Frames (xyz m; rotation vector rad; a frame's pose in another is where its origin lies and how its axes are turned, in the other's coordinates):
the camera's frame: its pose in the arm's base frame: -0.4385 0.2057 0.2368 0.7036 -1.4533 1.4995
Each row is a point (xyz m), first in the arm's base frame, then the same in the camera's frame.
Working: the arm's base frame: its pose in the camera's frame: -0.4399 -0.3002 0.0838 -0.7036 1.4533 -1.4995

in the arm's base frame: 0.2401 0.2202 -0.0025
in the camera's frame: -0.4981 -0.4890 -0.1752
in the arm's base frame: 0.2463 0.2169 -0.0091
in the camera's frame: -0.5073 -0.4918 -0.1741
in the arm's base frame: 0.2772 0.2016 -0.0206
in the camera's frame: -0.5339 -0.5154 -0.1666
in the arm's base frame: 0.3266 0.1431 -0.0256
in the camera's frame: -0.5720 -0.5627 -0.1197
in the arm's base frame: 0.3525 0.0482 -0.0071
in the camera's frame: -0.5871 -0.6036 -0.0296
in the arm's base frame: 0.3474 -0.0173 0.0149
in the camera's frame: -0.5796 -0.6158 0.0382
